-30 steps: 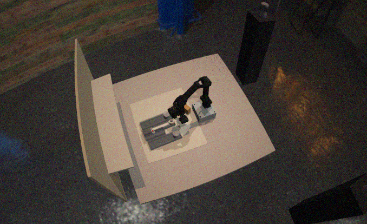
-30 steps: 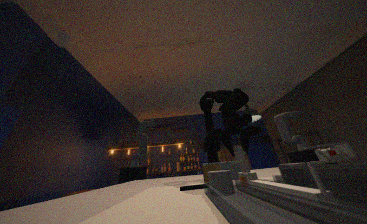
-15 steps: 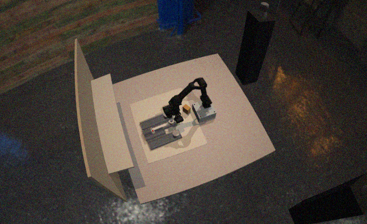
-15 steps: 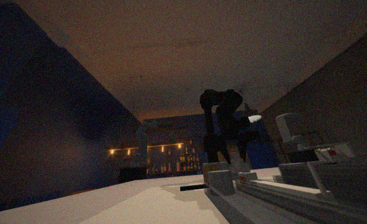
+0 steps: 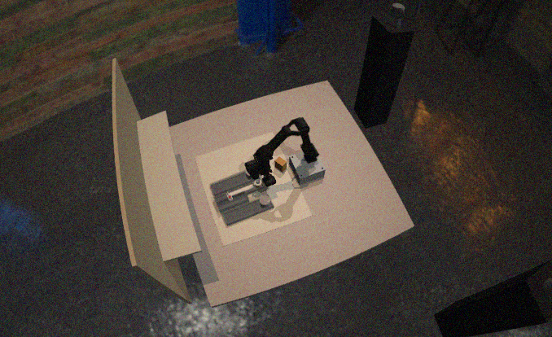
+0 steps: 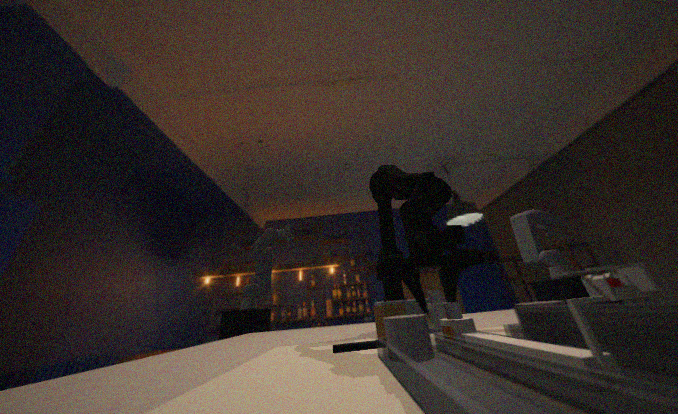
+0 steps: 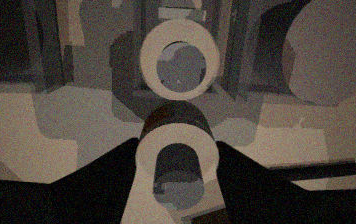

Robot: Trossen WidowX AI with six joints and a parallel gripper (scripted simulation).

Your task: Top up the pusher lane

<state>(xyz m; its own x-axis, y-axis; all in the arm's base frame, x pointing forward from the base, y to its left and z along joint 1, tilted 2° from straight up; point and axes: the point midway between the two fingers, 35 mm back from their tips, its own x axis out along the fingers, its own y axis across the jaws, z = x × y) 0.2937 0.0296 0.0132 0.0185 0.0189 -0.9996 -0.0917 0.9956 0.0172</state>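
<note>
My gripper tip is 40 mm past the thin black stick, 120 mm to the left of it and 50 mm above it. Also, from my gripper tip: red mark: 230 mm ahead, 60 mm to the left, 20 mm above; grey lane unit: 200 mm ahead, 40 mm to the left, 30 mm below.
</note>
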